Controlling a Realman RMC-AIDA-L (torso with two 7-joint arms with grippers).
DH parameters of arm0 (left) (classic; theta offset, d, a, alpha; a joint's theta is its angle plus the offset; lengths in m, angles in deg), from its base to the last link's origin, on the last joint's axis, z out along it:
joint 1: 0 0.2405 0 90
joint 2: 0 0 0 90
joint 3: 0 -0.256 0 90
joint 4: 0 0 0 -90
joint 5: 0 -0.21 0 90
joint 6: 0 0 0 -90
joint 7: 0 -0.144 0 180
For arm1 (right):
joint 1: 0 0.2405 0 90
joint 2: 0 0 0 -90
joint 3: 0 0.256 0 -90
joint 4: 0 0 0 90
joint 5: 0 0.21 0 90
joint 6: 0 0 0 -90
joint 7: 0 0.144 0 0
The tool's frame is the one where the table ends.
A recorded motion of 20 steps. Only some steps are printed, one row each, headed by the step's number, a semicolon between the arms.
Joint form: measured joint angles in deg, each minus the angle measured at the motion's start. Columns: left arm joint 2, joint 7, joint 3, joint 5, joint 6, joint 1, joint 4; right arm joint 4, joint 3, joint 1, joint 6, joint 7, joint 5, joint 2.
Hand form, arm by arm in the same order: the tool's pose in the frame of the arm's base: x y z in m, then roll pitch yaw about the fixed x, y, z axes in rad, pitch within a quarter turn. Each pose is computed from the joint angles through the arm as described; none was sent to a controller.
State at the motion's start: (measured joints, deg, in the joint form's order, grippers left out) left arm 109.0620 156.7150 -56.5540 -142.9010 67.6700 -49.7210 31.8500; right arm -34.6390 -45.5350 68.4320 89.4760 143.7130 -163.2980 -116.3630
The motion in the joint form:
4: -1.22 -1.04 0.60 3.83 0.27 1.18 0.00; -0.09 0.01 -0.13 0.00 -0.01 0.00 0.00
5: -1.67 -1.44 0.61 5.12 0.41 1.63 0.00; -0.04 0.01 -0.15 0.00 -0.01 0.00 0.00
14: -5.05 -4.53 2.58 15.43 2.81 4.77 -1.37; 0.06 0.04 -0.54 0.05 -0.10 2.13 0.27
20: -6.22 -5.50 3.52 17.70 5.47 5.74 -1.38; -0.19 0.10 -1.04 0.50 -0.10 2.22 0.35
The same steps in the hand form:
4: -0.2576 0.4328 0.0367 -2.7847 -0.2773 1.3308; 0.1327 0.4255 -0.0072 -2.8107 -0.2329 -0.9331
5: -0.2592 0.4324 0.0399 -2.7979 -0.2884 1.3360; 0.1330 0.4254 -0.0074 -2.8111 -0.2335 -0.9339
14: -0.2695 0.4268 0.0641 -2.9450 -0.3755 1.4113; 0.1316 0.4250 -0.0076 -2.8402 -0.2118 -0.9347
20: -0.2715 0.4219 0.0734 -2.9923 -0.3769 1.4288; 0.1346 0.4237 -0.0063 -2.8432 -0.2127 -0.9433

